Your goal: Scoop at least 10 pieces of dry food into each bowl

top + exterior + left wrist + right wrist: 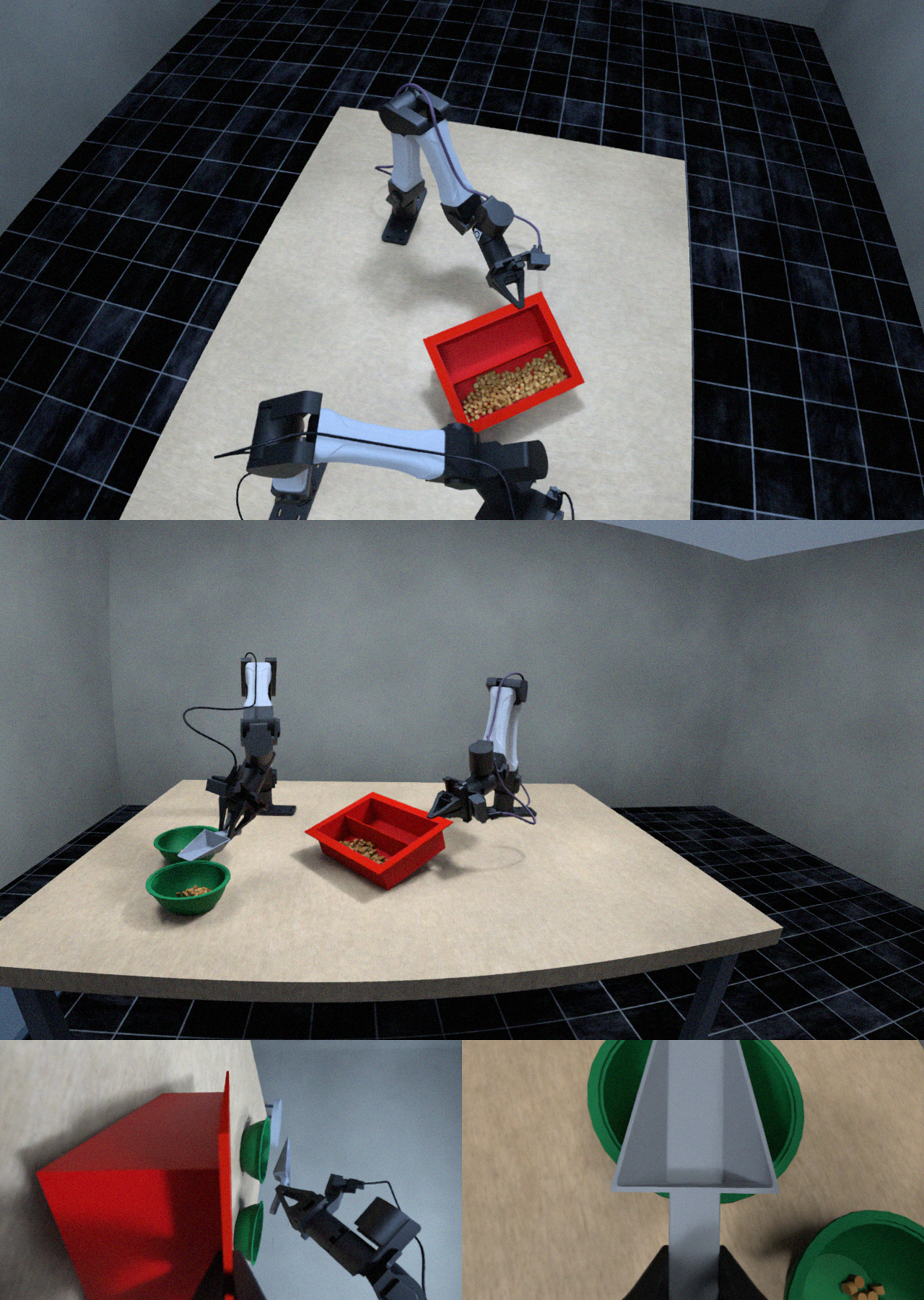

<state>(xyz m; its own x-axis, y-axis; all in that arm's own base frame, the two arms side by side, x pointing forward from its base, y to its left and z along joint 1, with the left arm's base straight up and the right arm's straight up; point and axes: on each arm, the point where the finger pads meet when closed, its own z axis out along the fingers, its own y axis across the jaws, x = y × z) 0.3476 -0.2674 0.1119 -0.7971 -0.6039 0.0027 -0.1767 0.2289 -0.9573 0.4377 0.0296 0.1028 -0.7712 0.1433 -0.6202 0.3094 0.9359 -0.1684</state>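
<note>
Now: right hand 4 cm short of the grey-blue scoop and 2 cm to the left of it. The rest, counted from my right hand: red box: 31 cm to the left, 10 cm behind, 4 cm below.
</note>
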